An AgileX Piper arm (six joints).
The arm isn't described. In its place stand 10 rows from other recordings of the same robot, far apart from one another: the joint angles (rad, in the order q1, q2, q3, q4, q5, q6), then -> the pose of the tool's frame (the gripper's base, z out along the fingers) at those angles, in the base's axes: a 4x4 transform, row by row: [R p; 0 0 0 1], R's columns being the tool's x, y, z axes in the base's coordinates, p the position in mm.
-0.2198 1.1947 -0.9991 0.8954 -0.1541 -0.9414 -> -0.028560, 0.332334, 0.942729, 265.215; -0.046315, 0.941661, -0.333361, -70.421; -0.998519, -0.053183, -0.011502, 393.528; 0, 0, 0, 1
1.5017 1.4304 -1.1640 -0.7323 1.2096 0.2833 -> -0.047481, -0.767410, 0.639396, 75.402; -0.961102, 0.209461, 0.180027, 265.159; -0.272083, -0.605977, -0.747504, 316.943; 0, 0, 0, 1
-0.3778 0.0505 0.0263 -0.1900 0.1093 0.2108 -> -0.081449, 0.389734, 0.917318, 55.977; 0.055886, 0.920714, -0.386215, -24.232; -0.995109, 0.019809, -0.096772, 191.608; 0, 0, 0, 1
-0.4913 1.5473 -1.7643 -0.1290 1.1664 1.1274 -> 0.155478, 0.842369, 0.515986, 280.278; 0.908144, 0.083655, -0.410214, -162.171; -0.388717, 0.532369, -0.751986, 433.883; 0, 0, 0, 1
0.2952 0.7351 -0.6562 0.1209 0.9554 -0.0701 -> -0.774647, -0.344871, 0.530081, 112.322; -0.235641, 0.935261, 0.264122, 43.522; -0.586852, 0.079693, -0.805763, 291.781; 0, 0, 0, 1
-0.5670 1.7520 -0.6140 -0.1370 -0.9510 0.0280 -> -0.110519, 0.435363, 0.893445, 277.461; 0.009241, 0.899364, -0.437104, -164.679; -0.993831, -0.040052, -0.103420, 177.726; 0, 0, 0, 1
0.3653 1.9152 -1.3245 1.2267 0.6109 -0.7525 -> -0.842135, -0.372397, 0.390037, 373.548; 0.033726, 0.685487, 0.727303, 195.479; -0.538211, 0.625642, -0.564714, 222.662; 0, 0, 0, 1
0.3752 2.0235 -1.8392 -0.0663 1.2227 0.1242 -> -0.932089, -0.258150, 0.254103, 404.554; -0.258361, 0.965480, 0.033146, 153.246; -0.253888, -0.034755, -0.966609, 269.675; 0, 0, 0, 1
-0.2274 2.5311 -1.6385 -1.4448 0.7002 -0.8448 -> 0.052919, -0.947560, 0.315167, 460.380; -0.625668, -0.277443, -0.729085, -166.243; 0.778293, -0.158607, -0.607539, 32.380; 0, 0, 0, 1
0.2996 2.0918 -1.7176 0.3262 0.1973 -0.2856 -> -0.448044, -0.332608, 0.829837, 477.547; -0.102162, 0.941185, 0.322078, 153.496; -0.888155, 0.059527, -0.455672, 257.350; 0, 0, 0, 1
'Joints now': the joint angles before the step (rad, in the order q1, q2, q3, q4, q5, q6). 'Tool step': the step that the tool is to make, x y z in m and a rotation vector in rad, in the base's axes. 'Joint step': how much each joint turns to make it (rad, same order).
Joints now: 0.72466, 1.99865, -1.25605, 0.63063, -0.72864, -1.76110
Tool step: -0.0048, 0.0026, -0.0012, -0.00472, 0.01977, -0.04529
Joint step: 0.02427, -0.00121, -0.00096, 0.10615, -0.01561, -0.07562
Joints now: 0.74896, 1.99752, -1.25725, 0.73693, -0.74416, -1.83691
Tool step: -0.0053, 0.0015, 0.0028, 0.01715, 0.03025, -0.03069
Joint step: 0.01924, -0.01364, -0.00041, 0.09055, 0.00319, -0.04605
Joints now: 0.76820, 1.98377, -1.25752, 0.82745, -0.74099, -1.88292
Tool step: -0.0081, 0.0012, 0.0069, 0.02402, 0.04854, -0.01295
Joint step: 0.01970, -0.03172, 0.00371, 0.09776, 0.03193, -0.04961
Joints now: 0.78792, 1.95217, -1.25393, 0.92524, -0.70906, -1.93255
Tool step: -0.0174, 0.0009, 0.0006, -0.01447, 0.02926, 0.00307
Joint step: 0.03626, -0.04005, 0.04913, 0.06258, -0.00444, -0.04535
